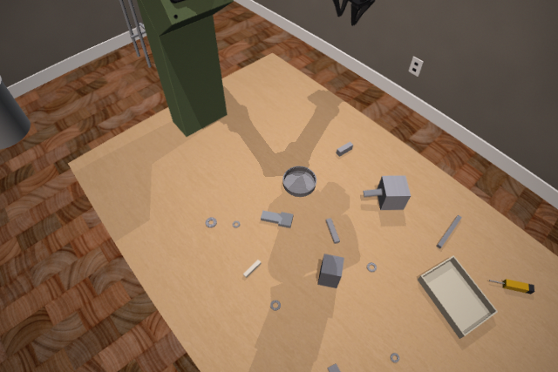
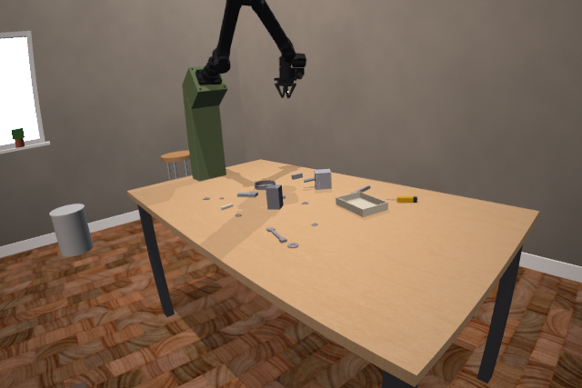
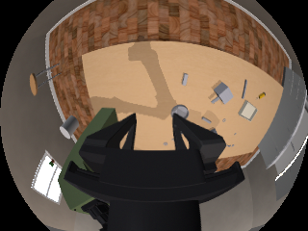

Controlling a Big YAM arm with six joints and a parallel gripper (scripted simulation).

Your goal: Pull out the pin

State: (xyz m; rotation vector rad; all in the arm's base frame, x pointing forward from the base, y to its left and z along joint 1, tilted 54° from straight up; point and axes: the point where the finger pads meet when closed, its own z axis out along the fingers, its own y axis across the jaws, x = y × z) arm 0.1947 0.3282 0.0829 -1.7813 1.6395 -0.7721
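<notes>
Right now the light grey block is 35 cm below my hand, 31 cm ahead of it and 5 cm to the right of it. The rest, counted from my hand: round dish 38 cm below, 22 cm to the right, 13 cm ahead; darker grey block 40 cm ahead, 34 cm below, 33 cm to the right; flat bar 38 cm below, 31 cm ahead, 24 cm to the right.
</notes>
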